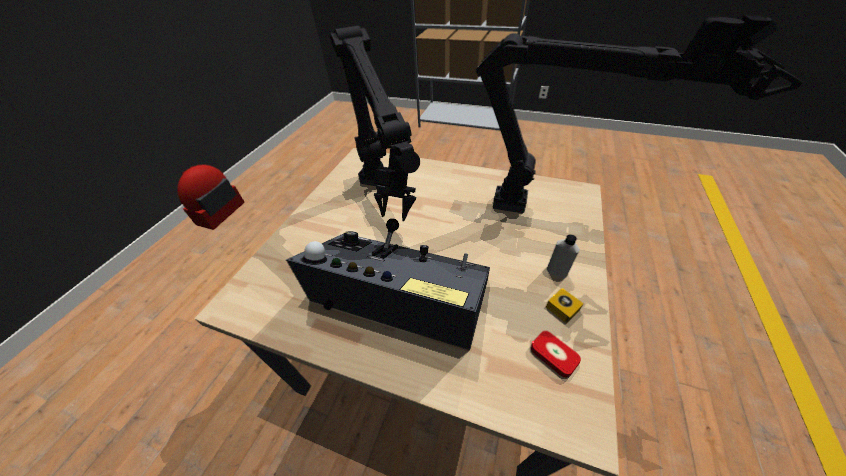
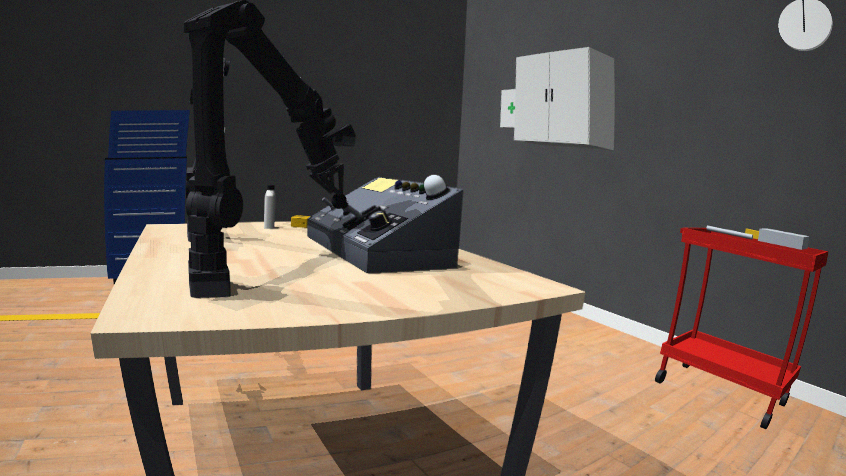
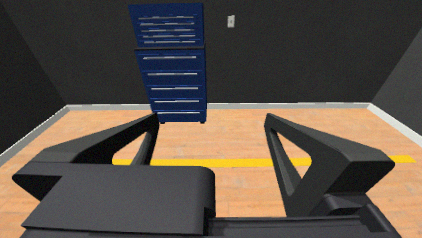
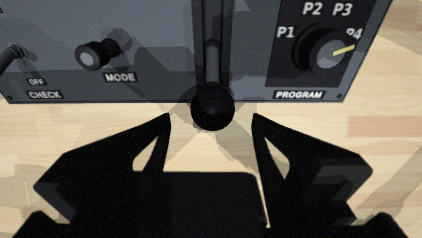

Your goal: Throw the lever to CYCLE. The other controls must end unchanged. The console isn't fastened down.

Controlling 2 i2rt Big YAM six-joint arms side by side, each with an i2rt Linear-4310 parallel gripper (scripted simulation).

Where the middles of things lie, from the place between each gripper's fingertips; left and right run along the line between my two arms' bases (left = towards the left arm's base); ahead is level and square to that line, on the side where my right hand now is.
Labels:
Now: right hand (image 2: 336, 193) 50 mm short of the black ball-topped lever (image 4: 212, 108) and 50 mm above it. The rest, counted from my right hand: yellow box (image 1: 564, 305): 60 mm ahead, 530 mm to the left, 150 mm below; then mode knob (image 4: 92, 56): 70 mm ahead, 120 mm to the left, 60 mm below; then grey bottle (image 1: 565, 252): 80 mm behind, 510 mm to the left, 70 mm below.
The grey bottle is 41 cm below my left hand, 36 cm to the right of it and 28 cm ahead of it. Also, from my left hand: black ball-topped lever 87 cm to the right, 41 cm ahead, 40 cm below; then yellow box 50 cm below, 42 cm ahead, 34 cm to the right; then mode knob 75 cm to the right, 43 cm ahead, 41 cm below.

